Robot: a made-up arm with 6 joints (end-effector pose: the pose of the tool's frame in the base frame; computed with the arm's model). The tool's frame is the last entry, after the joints.
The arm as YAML. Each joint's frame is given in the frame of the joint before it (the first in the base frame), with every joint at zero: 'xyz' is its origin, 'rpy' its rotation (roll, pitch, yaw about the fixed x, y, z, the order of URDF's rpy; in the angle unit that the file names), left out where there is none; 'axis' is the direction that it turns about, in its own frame. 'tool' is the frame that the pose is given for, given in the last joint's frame.
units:
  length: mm
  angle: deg
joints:
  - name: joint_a
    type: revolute
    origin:
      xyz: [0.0, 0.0, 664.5]
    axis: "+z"
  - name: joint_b
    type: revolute
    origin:
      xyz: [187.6, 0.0, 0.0]
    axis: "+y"
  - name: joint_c
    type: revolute
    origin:
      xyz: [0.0, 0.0, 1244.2]
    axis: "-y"
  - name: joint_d
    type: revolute
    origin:
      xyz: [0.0, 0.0, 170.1]
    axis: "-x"
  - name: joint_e
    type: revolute
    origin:
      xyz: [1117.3, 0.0, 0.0]
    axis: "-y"
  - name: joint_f
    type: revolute
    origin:
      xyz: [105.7, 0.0, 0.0]
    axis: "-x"
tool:
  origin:
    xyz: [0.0, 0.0, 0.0]
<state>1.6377 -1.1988 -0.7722 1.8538 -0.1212 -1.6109</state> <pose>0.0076 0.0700 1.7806 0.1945 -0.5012 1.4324</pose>
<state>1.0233 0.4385 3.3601 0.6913 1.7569 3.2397</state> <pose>-0.2700 -0.3156 1.7864 1.3955 1.5236 -2.0711</pose>
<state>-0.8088 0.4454 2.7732 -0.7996 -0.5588 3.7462</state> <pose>-0.1093 0.1728 2.5746 1.4661 -0.2028 1.7005</pose>
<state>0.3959 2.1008 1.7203 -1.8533 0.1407 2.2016</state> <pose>2.2727 0.9345 -0.2642 -0.4494 0.3590 0.3256</pose>
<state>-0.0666 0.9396 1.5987 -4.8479 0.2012 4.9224</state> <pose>2.0481 -0.1156 2.2831 -0.1599 -0.6857 0.1030</pose>
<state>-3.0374 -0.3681 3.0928 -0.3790 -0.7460 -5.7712</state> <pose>1.3575 0.1153 1.3520 2.9246 -0.2832 0.5430</pose>
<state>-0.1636 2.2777 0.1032 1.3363 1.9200 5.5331</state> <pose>0.6856 -0.0153 -1.1433 1.2953 0.5629 0.9593</pose>
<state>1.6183 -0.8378 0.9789 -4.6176 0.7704 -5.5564</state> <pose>-0.0169 -1.1879 2.6145 -0.2962 -2.0642 -1.1181</pose>
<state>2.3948 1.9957 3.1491 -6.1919 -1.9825 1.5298</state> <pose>-1.2340 1.1542 1.1642 -1.6548 -1.4724 2.1944</pose>
